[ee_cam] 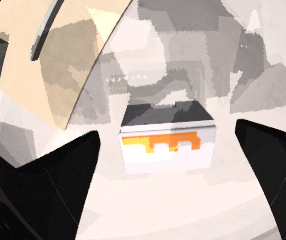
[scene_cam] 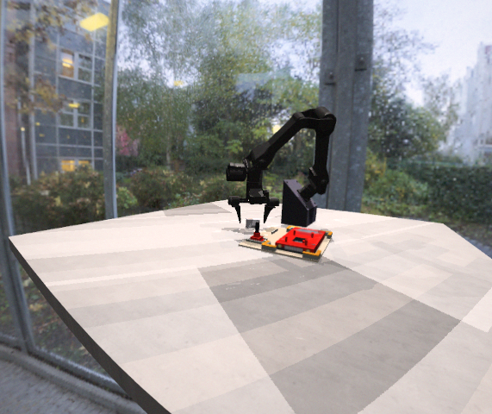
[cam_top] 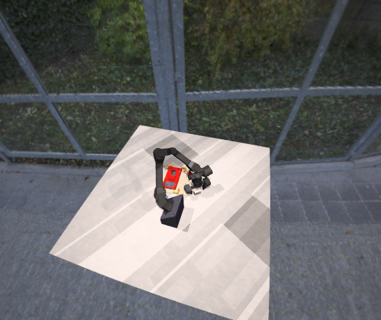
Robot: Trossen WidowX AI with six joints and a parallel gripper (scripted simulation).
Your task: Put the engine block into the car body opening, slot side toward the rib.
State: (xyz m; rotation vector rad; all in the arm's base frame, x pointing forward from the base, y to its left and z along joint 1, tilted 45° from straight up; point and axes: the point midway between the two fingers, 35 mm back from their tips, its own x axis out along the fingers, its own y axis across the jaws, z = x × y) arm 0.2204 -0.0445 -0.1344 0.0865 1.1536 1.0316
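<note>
The black peg lies 140 mm ahead of my gripper tip, 100 mm to the left of it and 20 mm above it. Also, from my gripper tip: engine block right at my gripper tip.
</note>
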